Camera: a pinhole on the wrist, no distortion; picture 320 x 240 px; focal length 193.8 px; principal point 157.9 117.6 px. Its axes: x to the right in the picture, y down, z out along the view. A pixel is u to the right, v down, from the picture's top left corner.
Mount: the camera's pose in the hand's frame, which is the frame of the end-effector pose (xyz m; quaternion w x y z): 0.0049 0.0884 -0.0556 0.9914 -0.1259 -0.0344 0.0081
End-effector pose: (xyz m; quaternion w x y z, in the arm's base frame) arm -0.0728 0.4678 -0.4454 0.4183 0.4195 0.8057 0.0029
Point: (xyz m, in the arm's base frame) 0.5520 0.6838 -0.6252
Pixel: 196.9 203.2
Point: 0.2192 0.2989 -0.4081
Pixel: 19.7 79.4
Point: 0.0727 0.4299 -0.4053
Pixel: 34.2 69.9
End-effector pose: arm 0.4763 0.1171 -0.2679 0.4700 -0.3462 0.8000 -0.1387
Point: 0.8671 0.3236 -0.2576
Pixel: 29.4 13.0
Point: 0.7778 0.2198 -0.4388
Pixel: 141.5 43.2
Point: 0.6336 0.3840 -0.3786
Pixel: 65.1 135.5
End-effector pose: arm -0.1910 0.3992 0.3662 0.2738 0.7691 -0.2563 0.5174
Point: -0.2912 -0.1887 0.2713
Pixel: 148.7 220.0
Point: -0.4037 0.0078 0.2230
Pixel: outside the picture
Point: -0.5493 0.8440 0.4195
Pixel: behind the camera
